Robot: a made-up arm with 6 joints.
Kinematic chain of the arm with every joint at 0, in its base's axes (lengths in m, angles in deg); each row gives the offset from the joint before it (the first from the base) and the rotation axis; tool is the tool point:
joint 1: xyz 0 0 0.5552 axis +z
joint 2: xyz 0 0 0 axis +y
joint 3: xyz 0 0 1.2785 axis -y
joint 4: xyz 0 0 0 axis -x
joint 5: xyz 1.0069 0 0 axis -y
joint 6: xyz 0 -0.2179 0 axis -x
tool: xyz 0 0 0
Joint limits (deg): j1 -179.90..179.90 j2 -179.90..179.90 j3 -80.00..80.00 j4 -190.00..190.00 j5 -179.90..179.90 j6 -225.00..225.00
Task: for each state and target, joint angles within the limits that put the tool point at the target. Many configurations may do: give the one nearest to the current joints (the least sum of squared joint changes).
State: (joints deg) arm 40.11 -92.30 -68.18 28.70 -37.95 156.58
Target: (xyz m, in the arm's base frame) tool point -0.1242 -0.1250 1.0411
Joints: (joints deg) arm 15.78 -67.37 -78.94 66.60 -37.95 156.58
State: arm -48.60 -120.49 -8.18 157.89 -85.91 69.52
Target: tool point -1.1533 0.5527 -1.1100
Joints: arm -17.41 -164.10 34.58 146.79 -85.91 69.52
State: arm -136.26 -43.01 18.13 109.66 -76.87 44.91
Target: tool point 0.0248 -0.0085 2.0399
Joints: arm -135.48 -43.42 -22.88 96.18 -76.87 44.91
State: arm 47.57 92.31 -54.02 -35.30 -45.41 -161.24
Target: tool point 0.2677 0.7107 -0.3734
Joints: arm 82.89 93.07 -21.83 -35.38 -45.41 -161.24
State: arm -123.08 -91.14 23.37 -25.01 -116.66 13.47
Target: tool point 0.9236 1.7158 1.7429
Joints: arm -124.52 -64.23 80.00 -14.23 -116.66 13.47
